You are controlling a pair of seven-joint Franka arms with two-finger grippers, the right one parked.
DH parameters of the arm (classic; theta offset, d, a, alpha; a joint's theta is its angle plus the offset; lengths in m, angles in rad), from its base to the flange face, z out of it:
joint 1: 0 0.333 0 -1.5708
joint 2: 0 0 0 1.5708
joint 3: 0 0.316 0.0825 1.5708
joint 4: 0 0 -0.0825 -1.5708
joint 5: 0 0.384 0 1.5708
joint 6: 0 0 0.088 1.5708
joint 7: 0 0.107 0 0
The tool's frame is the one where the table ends.
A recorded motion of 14 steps. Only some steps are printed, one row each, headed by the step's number.
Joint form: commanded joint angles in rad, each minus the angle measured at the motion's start. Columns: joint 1, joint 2, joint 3, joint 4, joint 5, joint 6, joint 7.
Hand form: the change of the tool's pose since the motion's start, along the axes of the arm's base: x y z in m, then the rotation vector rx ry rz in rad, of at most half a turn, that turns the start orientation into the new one. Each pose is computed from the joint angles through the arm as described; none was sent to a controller.
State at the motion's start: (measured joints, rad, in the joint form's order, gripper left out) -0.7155 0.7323 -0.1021 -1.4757 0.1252 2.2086 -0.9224
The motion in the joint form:
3: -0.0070 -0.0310 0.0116 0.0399 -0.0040 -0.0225 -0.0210
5: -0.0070 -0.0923 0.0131 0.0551 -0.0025 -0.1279 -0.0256
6: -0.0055 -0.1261 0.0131 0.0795 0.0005 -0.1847 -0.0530
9: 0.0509 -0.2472 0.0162 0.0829 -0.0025 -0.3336 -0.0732
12: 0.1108 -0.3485 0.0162 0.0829 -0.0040 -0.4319 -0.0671
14: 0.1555 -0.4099 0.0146 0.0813 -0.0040 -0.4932 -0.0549
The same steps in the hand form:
3: 0.0092 -0.0047 0.0380 -0.0292 -0.0393 0.0284
5: 0.0070 0.0012 0.0798 0.0005 -0.0289 0.0390
6: 0.0078 0.0038 0.1105 0.0039 -0.0366 0.0712
9: 0.0209 0.0507 0.1848 0.0320 -0.0306 0.1616
12: 0.0294 0.0976 0.2458 0.0378 -0.0382 0.2238
14: 0.0327 0.1314 0.2805 0.0444 -0.0398 0.2602

